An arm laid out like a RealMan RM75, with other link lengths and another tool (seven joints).
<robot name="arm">
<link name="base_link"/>
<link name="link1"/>
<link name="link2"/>
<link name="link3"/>
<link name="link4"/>
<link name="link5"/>
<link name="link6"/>
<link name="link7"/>
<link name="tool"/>
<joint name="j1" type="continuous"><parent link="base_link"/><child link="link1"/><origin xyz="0 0 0.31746"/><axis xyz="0 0 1"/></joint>
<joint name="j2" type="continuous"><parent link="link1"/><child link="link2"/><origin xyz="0 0 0"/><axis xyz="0 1 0"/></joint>
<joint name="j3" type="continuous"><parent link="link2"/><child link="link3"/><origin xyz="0 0 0.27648"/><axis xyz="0 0 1"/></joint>
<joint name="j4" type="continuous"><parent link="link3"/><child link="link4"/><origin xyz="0 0 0"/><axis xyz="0 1 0"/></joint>
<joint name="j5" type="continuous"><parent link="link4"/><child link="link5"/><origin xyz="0 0 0.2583"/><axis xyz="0 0 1"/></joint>
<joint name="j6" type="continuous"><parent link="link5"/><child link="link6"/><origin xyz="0 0 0"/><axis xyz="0 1 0"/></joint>
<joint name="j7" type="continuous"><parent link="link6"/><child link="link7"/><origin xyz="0 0 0.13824"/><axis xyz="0 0 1"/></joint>
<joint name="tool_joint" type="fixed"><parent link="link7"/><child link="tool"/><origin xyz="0.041 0.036 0.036" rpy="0 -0.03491 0.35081"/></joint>
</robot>
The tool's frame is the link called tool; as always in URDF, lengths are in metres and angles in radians. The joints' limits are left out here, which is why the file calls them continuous.
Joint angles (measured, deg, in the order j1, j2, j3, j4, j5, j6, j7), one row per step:
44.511, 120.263, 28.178, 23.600, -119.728, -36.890, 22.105
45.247, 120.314, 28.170, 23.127, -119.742, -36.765, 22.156
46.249, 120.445, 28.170, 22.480, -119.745, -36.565, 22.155
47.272, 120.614, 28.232, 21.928, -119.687, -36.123, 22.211
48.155, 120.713, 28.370, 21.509, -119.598, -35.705, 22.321
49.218, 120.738, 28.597, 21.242, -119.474, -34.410, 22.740
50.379, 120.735, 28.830, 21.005, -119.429, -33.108, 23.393
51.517, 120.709, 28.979, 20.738, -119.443, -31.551, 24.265
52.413, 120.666, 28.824, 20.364, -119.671, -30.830, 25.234
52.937, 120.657, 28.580, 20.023, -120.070, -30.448, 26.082
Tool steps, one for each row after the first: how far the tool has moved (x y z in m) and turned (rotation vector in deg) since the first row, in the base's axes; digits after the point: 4 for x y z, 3 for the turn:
-0.0024, 0.0033, 0.0006, 0.094, -0.384, 0.451
-0.0059, 0.0075, 0.0009, 0.202, -0.922, 1.064
-0.0100, 0.0113, 0.0006, 0.169, -1.380, 1.472
-0.0138, 0.0150, 0.0008, 0.182, -1.658, 1.714
-0.0176, 0.0190, 0.0003, -0.253, -2.063, 1.388
-0.0225, 0.0232, -0.0001, -0.743, -2.325, 1.085
-0.0263, 0.0270, -0.0006, -1.412, -2.698, 0.533
-0.0294, 0.0298, -0.0005, -1.845, -2.924, 0.487
-0.0306, 0.0310, -0.0006, -2.225, -3.167, 0.542

